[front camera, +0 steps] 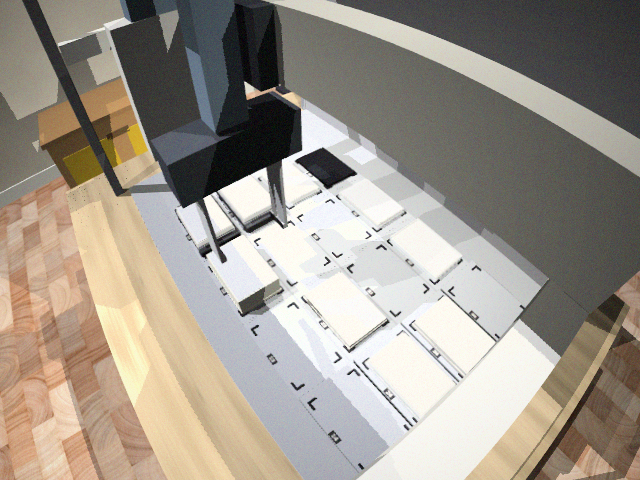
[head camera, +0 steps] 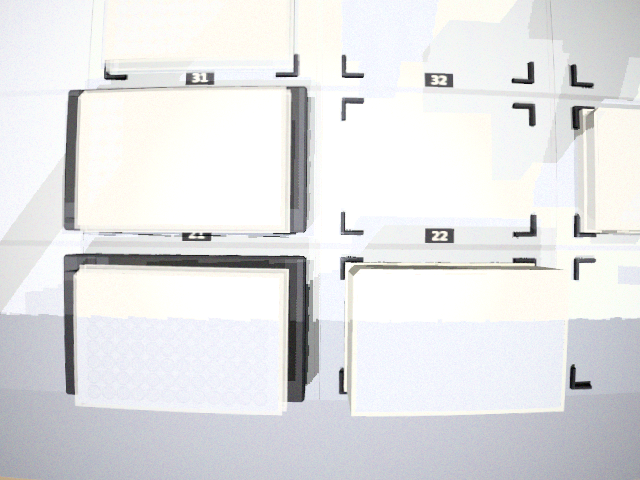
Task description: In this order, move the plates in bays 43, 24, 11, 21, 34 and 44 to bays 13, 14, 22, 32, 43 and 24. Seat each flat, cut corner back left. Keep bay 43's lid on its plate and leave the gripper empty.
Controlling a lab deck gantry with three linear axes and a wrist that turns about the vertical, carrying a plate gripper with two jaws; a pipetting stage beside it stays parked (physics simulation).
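Places are measured from the robot's base along level axes (x ahead, y left, z up), in millimetres.
Where they show: gripper, between the fingertips: (front camera: 249, 237); robot's base, origin of its link: (front camera: 179, 219) (head camera: 107, 382).
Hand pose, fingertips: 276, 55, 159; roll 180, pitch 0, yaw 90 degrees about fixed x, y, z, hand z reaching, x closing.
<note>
Each offset is from my fingertips to the top centre of the thing, as dx, dy, dz. "spot": to the spot under its first point.
My gripper (front camera: 253, 242) is open and empty, hanging over the front-left bays; its exact height is unclear. A pale plate @(-212, -14, -122) (front camera: 191, 222) (head camera: 180, 341) lies on a black base in bay 11, and another plate @(-211, +92, -122) (front camera: 242, 201) (head camera: 180, 160) on a black base in bay 21. Both have their cut corner back left. Pale plates lie in bay 43 @(spot: +120, +303, -142) (front camera: 426, 248), bay 24 @(spot: +281, +85, -130) (front camera: 408, 377) and bay 34 @(spot: +280, +199, -130) (front camera: 454, 333); I cannot make out bay 43's lid. Bay 13 @(spot: +111, +24, -159) (front camera: 310, 330), bay 14 @(spot: +262, -22, -144) (front camera: 346, 413), bay 22 @(spot: -48, +90, -159) (head camera: 439, 175), bay 32 @(spot: -47, +191, -159) (head camera: 439, 31) and bay 44 @(spot: +276, +316, -145) (front camera: 488, 297) hold no plate.
A tall block-like plate @(-48, -12, -117) (front camera: 242, 268) (head camera: 457, 361) stands in bay 12. Other plates lie in bay 23 @(spot: +116, +91, -144) (front camera: 343, 307) (head camera: 617, 170), bay 31 @(spot: -209, +180, -145) (head camera: 199, 31) and bay 42 @(spot: -47, +302, -144) (front camera: 369, 201). A black flat block @(-212, +309, -151) (front camera: 325, 166) is at bay 41. A grey panel (front camera: 413, 113) runs along the back.
</note>
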